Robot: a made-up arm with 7 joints. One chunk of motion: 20 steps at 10 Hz.
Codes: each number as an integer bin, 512 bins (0 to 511) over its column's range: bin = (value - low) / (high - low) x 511, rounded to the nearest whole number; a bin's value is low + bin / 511 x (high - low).
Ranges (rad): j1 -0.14..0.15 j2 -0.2..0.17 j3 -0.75..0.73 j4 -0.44..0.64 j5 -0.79..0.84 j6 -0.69..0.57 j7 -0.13..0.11
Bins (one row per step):
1: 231 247 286 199 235 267 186
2: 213 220 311 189 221 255 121
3: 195 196 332 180 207 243 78
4: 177 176 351 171 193 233 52
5: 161 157 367 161 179 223 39
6: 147 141 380 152 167 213 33
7: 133 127 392 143 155 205 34
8: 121 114 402 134 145 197 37
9: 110 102 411 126 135 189 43
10: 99 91 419 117 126 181 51
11: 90 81 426 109 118 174 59
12: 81 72 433 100 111 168 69
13: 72 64 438 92 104 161 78
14: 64 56 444 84 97 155 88
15: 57 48 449 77 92 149 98
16: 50 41 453 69 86 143 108
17: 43 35 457 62 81 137 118
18: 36 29 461 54 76 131 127
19: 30 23 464 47 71 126 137
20: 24 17 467 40 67 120 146
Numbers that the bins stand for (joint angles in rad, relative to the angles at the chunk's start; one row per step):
1: -0.0089 -0.0212 0.0783 -0.0194 -0.0404 -0.0316 -0.0426
2: -0.0191 -0.0407 0.1507 -0.0405 -0.0850 -0.0612 -0.0732
3: -0.0293 -0.0581 0.2116 -0.0596 -0.1297 -0.0908 -0.0934
4: -0.0395 -0.0726 0.2666 -0.0786 -0.1744 -0.1155 -0.1056
5: -0.0486 -0.0863 0.3129 -0.0997 -0.2190 -0.1401 -0.1117
6: -0.0566 -0.0979 0.3506 -0.1187 -0.2573 -0.1648 -0.1145
7: -0.0645 -0.1080 0.3853 -0.1378 -0.2956 -0.1845 -0.1140
8: -0.0713 -0.1175 0.4143 -0.1568 -0.3275 -0.2042 -0.1126
9: -0.0776 -0.1261 0.4404 -0.1737 -0.3594 -0.2240 -0.1098
10: -0.0838 -0.1341 0.4635 -0.1927 -0.3881 -0.2437 -0.1060
11: -0.0889 -0.1414 0.4838 -0.2096 -0.4136 -0.2610 -0.1023
12: -0.0940 -0.1479 0.5041 -0.2286 -0.4359 -0.2758 -0.0976
13: -0.0991 -0.1537 0.5186 -0.2456 -0.4583 -0.2930 -0.0934
14: -0.1037 -0.1595 0.5359 -0.2625 -0.4806 -0.3078 -0.0887
15: -0.1077 -0.1652 0.5504 -0.2773 -0.4965 -0.3226 -0.0840
16: -0.1116 -0.1703 0.5620 -0.2942 -0.5157 -0.3374 -0.0793
17: -0.1156 -0.1747 0.5736 -0.3090 -0.5316 -0.3522 -0.0746
18: -0.1196 -0.1790 0.5852 -0.3259 -0.5476 -0.3670 -0.0704
19: -0.1230 -0.1833 0.5939 -0.3407 -0.5635 -0.3793 -0.0657
20: -0.1264 -0.1877 0.6026 -0.3555 -0.5763 -0.3941 -0.0614

